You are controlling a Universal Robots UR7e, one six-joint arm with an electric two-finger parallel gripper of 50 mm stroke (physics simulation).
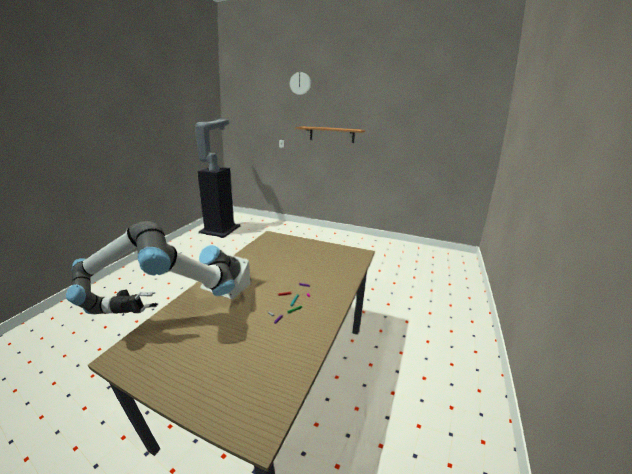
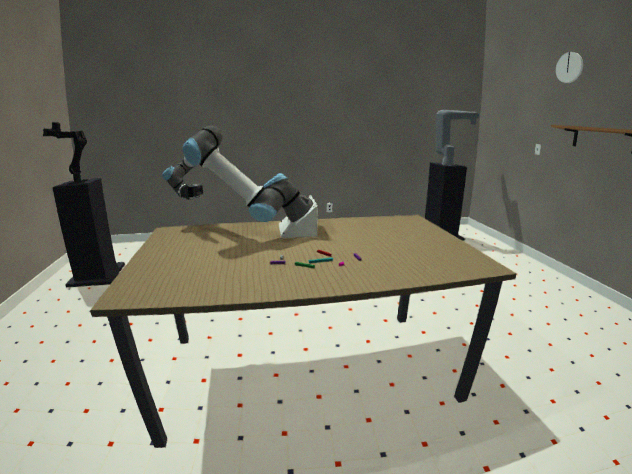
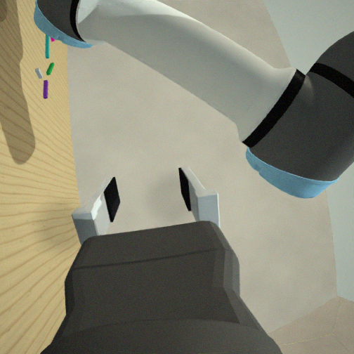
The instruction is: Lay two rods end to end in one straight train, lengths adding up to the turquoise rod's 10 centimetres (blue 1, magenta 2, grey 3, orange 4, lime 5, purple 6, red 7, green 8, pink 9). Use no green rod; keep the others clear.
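Frame: origin at the arm's base, x ahead, y left, z up, level; millimetres.
Seen in the pictures: gripper, fingertip midpoint: (image 1: 154, 299) (image 2: 198, 191); arm's base, origin of the base link: (image 2: 302, 211).
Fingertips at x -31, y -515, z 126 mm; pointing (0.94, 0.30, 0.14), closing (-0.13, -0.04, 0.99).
Pixels of each thing's middle, then the offset from my fingertips to it. Level surfaces: height alone.
- turquoise rod, body centre: (image 2: 320, 260) (image 1: 294, 300) dx +436, dy +505, dz -224 mm
- green rod, body centre: (image 2: 304, 265) (image 1: 294, 309) dx +466, dy +431, dz -224 mm
- red rod, body centre: (image 2: 324, 253) (image 1: 284, 293) dx +364, dy +540, dz -224 mm
- short grey rod, body centre: (image 2: 281, 257) (image 1: 270, 313) dx +367, dy +355, dz -224 mm
- small magenta rod, body centre: (image 2: 341, 264) (image 1: 308, 295) dx +490, dy +575, dz -224 mm
- wooden table, its level: dz -230 mm
The turquoise rod (image 1: 294, 300) (image 2: 321, 260) (image 3: 47, 46) lies on the table, with the green rod (image 1: 294, 309) (image 2: 304, 264) (image 3: 50, 68) beside it. The red rod (image 1: 284, 293) (image 2: 324, 252) lies on the turquoise rod's robot-base side. The short grey rod (image 1: 271, 313) (image 2: 281, 257) (image 3: 39, 73) lies near one purple rod (image 1: 278, 319) (image 2: 277, 262) (image 3: 45, 89). Another purple rod (image 1: 304, 284) (image 2: 357, 256) lies past the small magenta rod (image 1: 308, 294) (image 2: 341, 263) (image 3: 52, 39). All lie apart. My gripper (image 1: 154, 299) (image 3: 148, 185) is open and empty, raised far from the rods.
The wooden table (image 1: 214, 387) (image 2: 408, 244) (image 3: 30, 280) carries the robot's white base mount (image 2: 304, 224). A black pedestal (image 1: 216, 201) (image 2: 446, 196) with a grey arm stands behind the table; another black pedestal (image 2: 84, 229) holds a black arm. A wall shelf (image 1: 331, 129) hangs beyond.
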